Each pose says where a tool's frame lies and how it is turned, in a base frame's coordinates. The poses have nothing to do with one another.
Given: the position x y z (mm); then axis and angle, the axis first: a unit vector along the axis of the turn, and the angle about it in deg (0 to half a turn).
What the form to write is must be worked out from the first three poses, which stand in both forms.
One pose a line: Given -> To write
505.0, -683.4, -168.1, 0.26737, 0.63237, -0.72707, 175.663 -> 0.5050, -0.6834, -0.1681, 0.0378, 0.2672, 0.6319, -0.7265
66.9, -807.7, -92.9, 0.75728, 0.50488, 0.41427, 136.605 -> 0.0669, -0.8077, -0.0929, 0.3697, 0.7036, 0.4691, 0.3849
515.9, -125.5, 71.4, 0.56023, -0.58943, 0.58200, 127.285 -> 0.5159, -0.1255, 0.0714, 0.4440, 0.5020, -0.5282, 0.5215
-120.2, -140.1, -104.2, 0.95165, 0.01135, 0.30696, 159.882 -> -0.1202, -0.1401, -0.1042, 0.1747, 0.9370, 0.0112, 0.3022
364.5, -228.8, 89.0, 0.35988, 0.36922, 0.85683, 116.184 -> 0.3645, -0.2288, 0.0890, 0.5286, 0.3055, 0.3134, 0.7274
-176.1, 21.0, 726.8, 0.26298, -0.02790, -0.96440, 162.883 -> -0.1761, 0.0210, 0.7268, 0.1488, 0.2601, -0.0276, -0.9537
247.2, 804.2, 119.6, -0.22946, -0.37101, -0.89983, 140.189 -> 0.2472, 0.8042, 0.1196, 0.3405, -0.2158, -0.3488, -0.8461
